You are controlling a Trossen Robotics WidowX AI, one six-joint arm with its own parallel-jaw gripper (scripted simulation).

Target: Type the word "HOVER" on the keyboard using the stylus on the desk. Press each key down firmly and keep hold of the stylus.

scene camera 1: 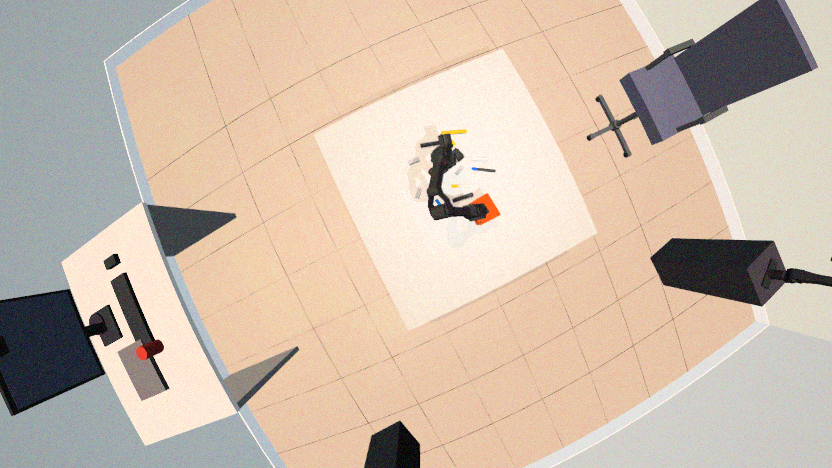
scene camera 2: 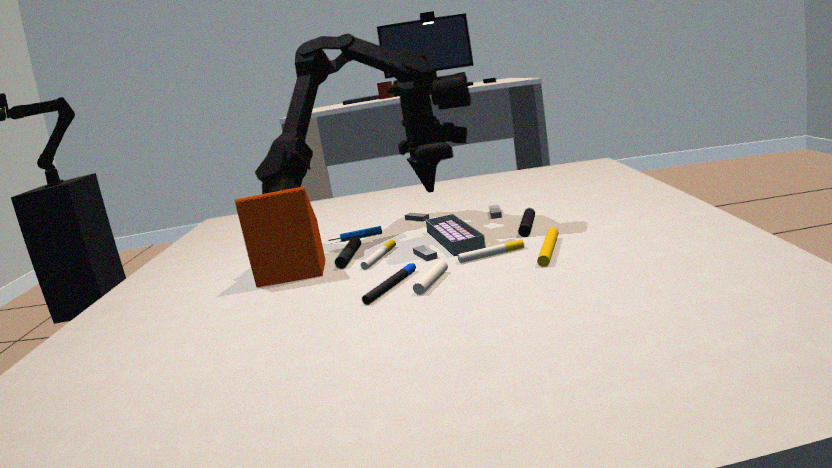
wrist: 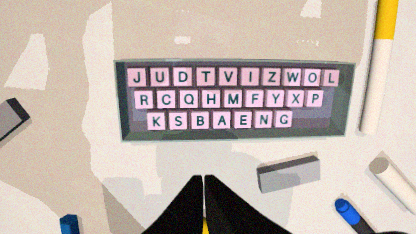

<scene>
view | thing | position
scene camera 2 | my gripper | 430,191
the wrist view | my gripper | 202,183
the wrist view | grey eraser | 293,173
</scene>
